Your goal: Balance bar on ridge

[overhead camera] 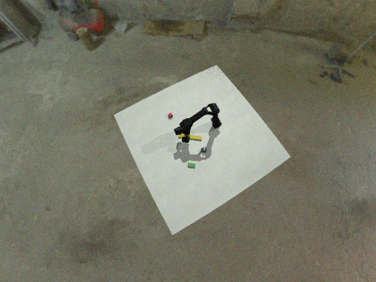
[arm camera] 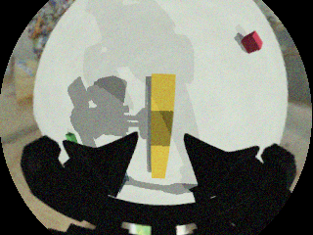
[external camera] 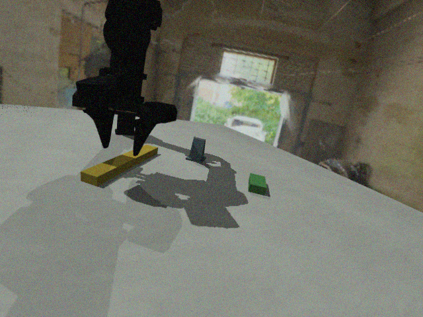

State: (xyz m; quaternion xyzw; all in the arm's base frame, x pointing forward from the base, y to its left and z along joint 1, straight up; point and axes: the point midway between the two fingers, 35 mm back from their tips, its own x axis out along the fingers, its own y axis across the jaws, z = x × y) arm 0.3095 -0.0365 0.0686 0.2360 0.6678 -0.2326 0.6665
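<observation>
The yellow bar is 20 mm behind my gripper tip, 20 mm to the left of it and 30 mm below it. Also, from my gripper tip: green block: 100 mm ahead, 260 mm to the left, 30 mm below; small red cube: 30 mm ahead, 280 mm to the right, 20 mm below.
</observation>
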